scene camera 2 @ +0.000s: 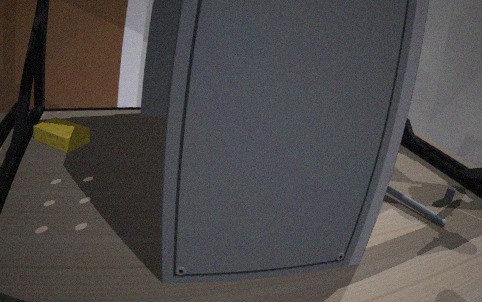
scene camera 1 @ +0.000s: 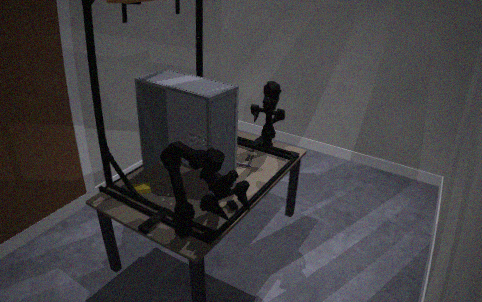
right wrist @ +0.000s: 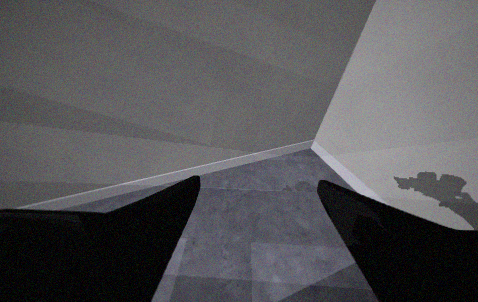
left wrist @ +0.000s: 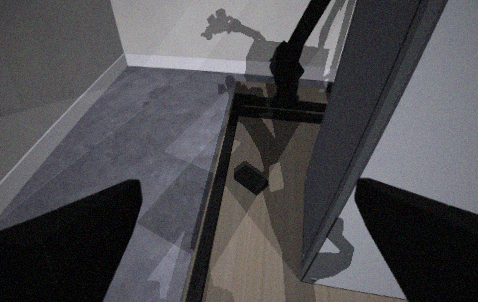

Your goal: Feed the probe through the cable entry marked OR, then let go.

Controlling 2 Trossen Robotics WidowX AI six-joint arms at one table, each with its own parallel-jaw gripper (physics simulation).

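Places are measured from the left arm's base along level axes (x back, y right, z up), in millimetres.
Pixels of known places: left gripper, fingertip midpoint: (scene camera 1: pixel 262 122) (left wrist: pixel 250 189); right gripper, fingertip midpoint: (scene camera 1: pixel 238 214) (right wrist: pixel 258 183); left arm's base at its link origin: (scene camera 1: pixel 267 145); right arm's base at its link origin: (scene camera 1: pixel 183 229) (left wrist: pixel 285 99).
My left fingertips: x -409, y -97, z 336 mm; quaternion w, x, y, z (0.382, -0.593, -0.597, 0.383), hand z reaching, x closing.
For each thing: its middle in the pictures, then the offset to it from my left fingertips. "pt": a spot on its surface instead.
- slim grey rod at the middle of its body: (scene camera 2: pixel 396 194) dx +110, dy +207, dz -347 mm
- tall grey cabinet at a spot on its surface: (scene camera 2: pixel 295 130) pt dx -203, dy +132, dz -195 mm
- cabinet's face at a spot on its surface: (scene camera 1: pixel 197 139) pt dx -44, dy +368, dz -157 mm
- yellow block at the middle of its body: (scene camera 2: pixel 60 133) (scene camera 1: pixel 141 188) dx -381, dy +538, dz -342 mm
- black block at the middle of its body: (left wrist: pixel 250 179) dx -290, dy +34, dz -348 mm
- table's black edge rail at a spot on its surface: (left wrist: pixel 212 220) pt dx -186, dy -41, dz -336 mm
- small dark piece at the middle of its body: (scene camera 2: pixel 449 194) dx +229, dy +153, dz -342 mm
A slim grey rod (scene camera 2: pixel 416 205), which looks like the probe, lies on the table at the right of scene camera 2, its far part hidden behind the tall grey cabinet (scene camera 1: pixel 186 117) (scene camera 2: pixel 295 130) (left wrist: pixel 345 115). Small marks on the cabinet's face (scene camera 1: pixel 197 139) show faintly in scene camera 1; the OR lettering cannot be read. My left gripper (scene camera 1: pixel 268 115) (left wrist: pixel 250 189) is open and empty, raised beside the cabinet at the table's far end. My right gripper (scene camera 1: pixel 236 212) (right wrist: pixel 258 183) is open and empty near the table's front edge, apart from the rod.
A yellow block (scene camera 1: pixel 142 188) (scene camera 2: pixel 62 136) lies on the table left of the cabinet. A black block (left wrist: pixel 251 178) lies near the table's black edge rail (left wrist: pixel 212 220). A small dark piece (scene camera 2: pixel 450 196) is beside the rod. Black frame posts (scene camera 1: pixel 95 90) rise at the table's side.
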